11 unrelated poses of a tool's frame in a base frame.
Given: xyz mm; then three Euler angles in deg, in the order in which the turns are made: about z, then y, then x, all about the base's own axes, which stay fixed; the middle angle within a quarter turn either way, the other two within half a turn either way.
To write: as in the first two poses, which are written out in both.
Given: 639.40 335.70 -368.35 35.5 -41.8 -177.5
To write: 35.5 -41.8 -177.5 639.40 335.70 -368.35
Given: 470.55 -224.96 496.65 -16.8 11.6 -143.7
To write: -16.8 11.6 -143.7 470.55 -224.96 496.65
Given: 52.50 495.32 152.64 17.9 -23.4 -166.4
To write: 17.9 -23.4 -166.4 52.50 495.32 152.64
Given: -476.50 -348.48 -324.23 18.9 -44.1 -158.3
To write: 18.9 -44.1 -158.3 -476.50 -348.48 -324.23
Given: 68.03 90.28 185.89 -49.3 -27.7 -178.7
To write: -49.3 -27.7 -178.7 68.03 90.28 185.89
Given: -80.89 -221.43 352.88 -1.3 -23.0 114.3
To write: -1.3 -23.0 114.3 -80.89 -221.43 352.88
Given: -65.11 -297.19 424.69 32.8 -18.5 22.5
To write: 32.8 -18.5 22.5 -65.11 -297.19 424.69
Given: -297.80 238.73 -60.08 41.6 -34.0 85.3
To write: 41.6 -34.0 85.3 -297.80 238.73 -60.08
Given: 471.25 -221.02 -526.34 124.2 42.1 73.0
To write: 124.2 42.1 73.0 471.25 -221.02 -526.34
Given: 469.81 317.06 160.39 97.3 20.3 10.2
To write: 97.3 20.3 10.2 469.81 317.06 160.39
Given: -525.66 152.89 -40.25 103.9 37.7 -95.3
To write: 103.9 37.7 -95.3 -525.66 152.89 -40.25
